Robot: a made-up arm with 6 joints.
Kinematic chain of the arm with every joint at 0, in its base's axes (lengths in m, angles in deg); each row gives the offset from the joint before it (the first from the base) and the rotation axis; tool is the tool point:
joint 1: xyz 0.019 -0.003 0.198 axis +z
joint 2: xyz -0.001 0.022 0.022 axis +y
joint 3: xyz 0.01 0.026 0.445 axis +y
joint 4: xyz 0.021 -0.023 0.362 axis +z
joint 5: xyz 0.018 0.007 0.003 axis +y
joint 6: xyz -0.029 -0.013 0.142 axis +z
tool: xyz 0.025 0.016 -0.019
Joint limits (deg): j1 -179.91..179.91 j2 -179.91..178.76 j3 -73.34..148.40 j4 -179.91..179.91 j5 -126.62..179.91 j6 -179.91..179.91
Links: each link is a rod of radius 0.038 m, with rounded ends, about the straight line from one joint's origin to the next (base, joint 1, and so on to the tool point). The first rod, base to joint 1, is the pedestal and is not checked.
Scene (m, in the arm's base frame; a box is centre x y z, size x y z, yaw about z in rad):
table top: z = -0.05
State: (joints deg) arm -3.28 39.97 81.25 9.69 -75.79 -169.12
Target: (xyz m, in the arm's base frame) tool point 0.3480 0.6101 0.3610
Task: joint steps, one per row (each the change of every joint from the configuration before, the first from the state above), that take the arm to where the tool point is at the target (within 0.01 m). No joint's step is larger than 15 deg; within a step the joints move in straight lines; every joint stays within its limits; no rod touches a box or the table.
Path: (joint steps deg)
1: 12.97 2.10 -1.15 -2.29 1.25 -0.28
2: 12.97 2.09 -1.16 -2.29 1.25 -0.28
3: 12.97 2.10 -1.15 -2.29 1.25 -0.28
4: 12.97 2.10 -1.15 -2.29 1.25 -0.28
5: 12.96 2.09 -1.16 -2.28 1.25 -0.28

